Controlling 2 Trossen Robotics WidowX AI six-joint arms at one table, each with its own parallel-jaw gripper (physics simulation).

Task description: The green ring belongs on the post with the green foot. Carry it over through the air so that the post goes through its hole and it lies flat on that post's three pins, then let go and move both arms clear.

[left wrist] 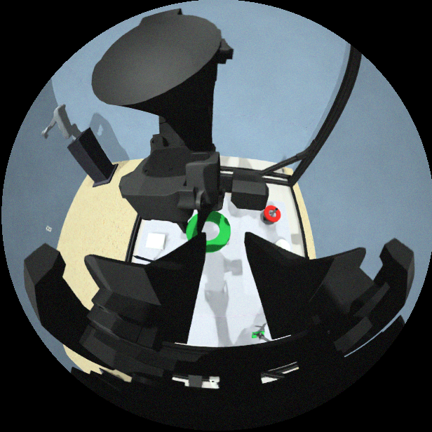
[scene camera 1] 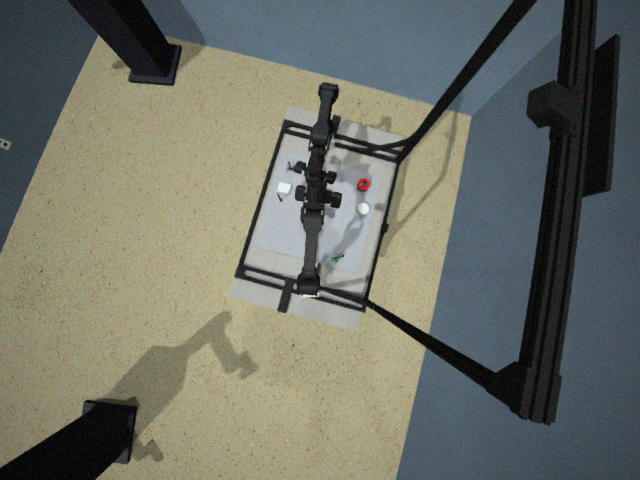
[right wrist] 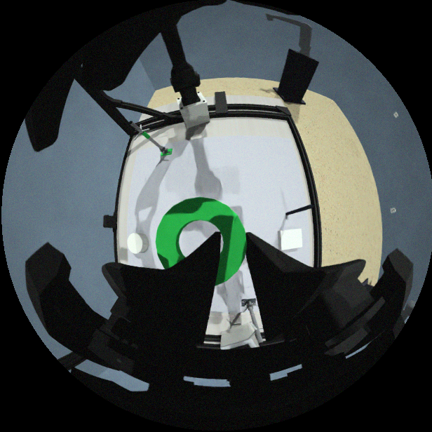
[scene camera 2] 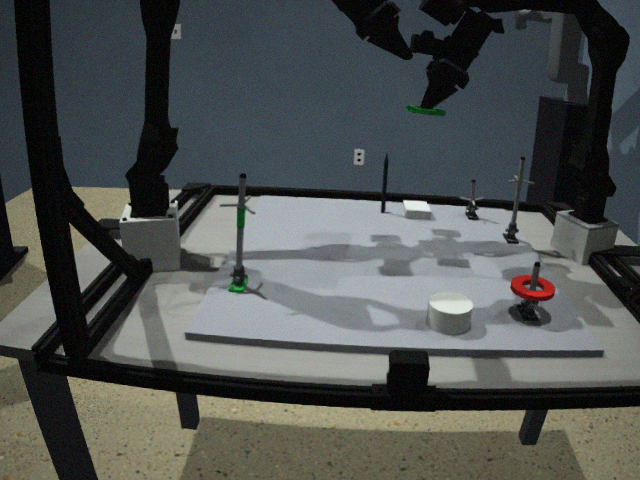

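Where they show: left gripper, fingertip midpoint: (scene camera 2: pixel 409 58); left arm's base at its link origin: (scene camera 2: pixel 149 210); right arm's base at its link origin: (scene camera 2: pixel 588 217).
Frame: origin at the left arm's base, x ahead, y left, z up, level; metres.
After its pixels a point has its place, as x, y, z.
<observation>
The green ring (scene camera 2: pixel 436 112) {0.490, -0.091, 0.184} (left wrist: pixel 220 244) (right wrist: pixel 167 232) hangs nearly level, high above the board. My right gripper (scene camera 2: pixel 424 105) {0.489, -0.031, 0.175} (right wrist: pixel 232 236) is shut on its rim. The arms hide the ring in scene camera 1. My left gripper (scene camera 2: pixel 410 56) {0.445, -0.065, 0.272} (left wrist: pixel 225 237) is partly open and empty, above and to the left of the ring in scene camera 2, apart from it. The post with the green foot (scene camera 2: pixel 239 249) {0.152, -0.162, -0.015} (right wrist: pixel 155 143) stands upright at the left of the board in scene camera 2, well away from the ring. Its green foot (scene camera 2: pixel 237 285) {0.146, -0.158, -0.079} (left wrist: pixel 258 334) shows, and its pins are near the top.
A red ring (scene camera 2: pixel 547 295) {0.578, -0.358, -0.035} (left wrist: pixel 267 218) sits around a short post at the right in scene camera 2. A white cylinder (scene camera 2: pixel 449 315) {0.420, -0.347, -0.053} (scene camera 1: pixel 363 208) {0.435, -0.318, -0.050} stands beside it. Behind are a black spike (scene camera 2: pixel 384 186) {0.495, 0.154, -0.023}, a white block (scene camera 2: pixel 416 209) {0.559, 0.112, -0.065} and two grey posts (scene camera 2: pixel 516 201) {0.715, -0.043, 0.001} (scene camera 2: pixel 473 191) {0.692, 0.098, -0.022}. The arms are close together.
</observation>
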